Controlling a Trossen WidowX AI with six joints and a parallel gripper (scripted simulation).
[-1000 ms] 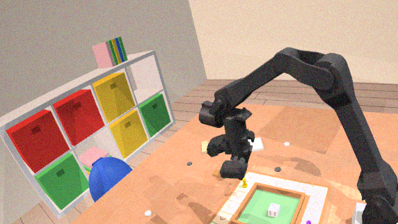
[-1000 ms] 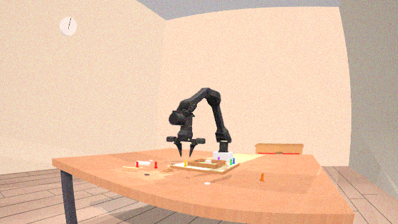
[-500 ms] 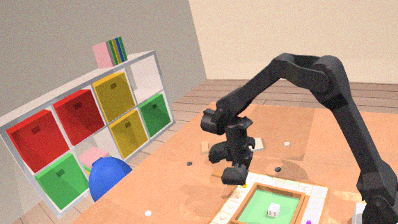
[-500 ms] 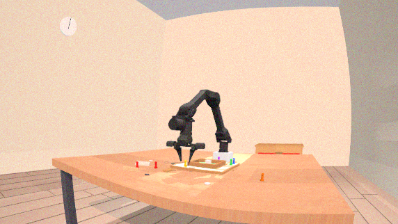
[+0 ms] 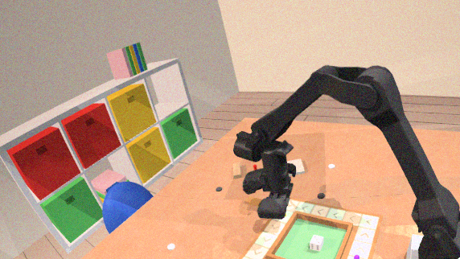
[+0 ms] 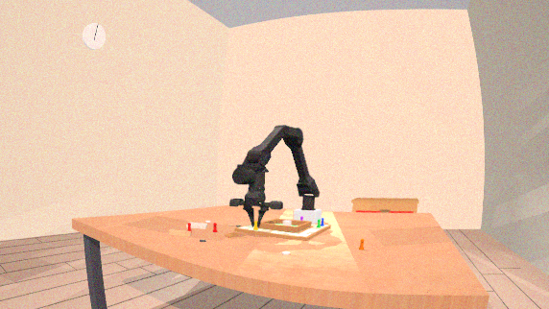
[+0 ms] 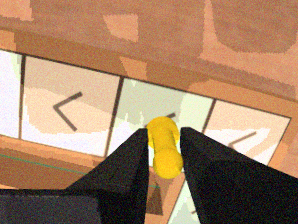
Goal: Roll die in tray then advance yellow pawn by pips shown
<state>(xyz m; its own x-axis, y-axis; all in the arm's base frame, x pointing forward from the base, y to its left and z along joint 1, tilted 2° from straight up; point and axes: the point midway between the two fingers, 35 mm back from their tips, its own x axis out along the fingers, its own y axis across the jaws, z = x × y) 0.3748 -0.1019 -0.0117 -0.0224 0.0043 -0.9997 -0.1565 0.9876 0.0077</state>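
Right now my gripper tip is 120 mm past the white die and 80 mm to the right of it. The rest, counted from my gripper tip: yellow pawn right at my gripper tip; then green-lined tray 110 mm behind, 80 mm to the left, 20 mm below; then white block 230 mm to the right, 50 mm ahead, 20 mm below.
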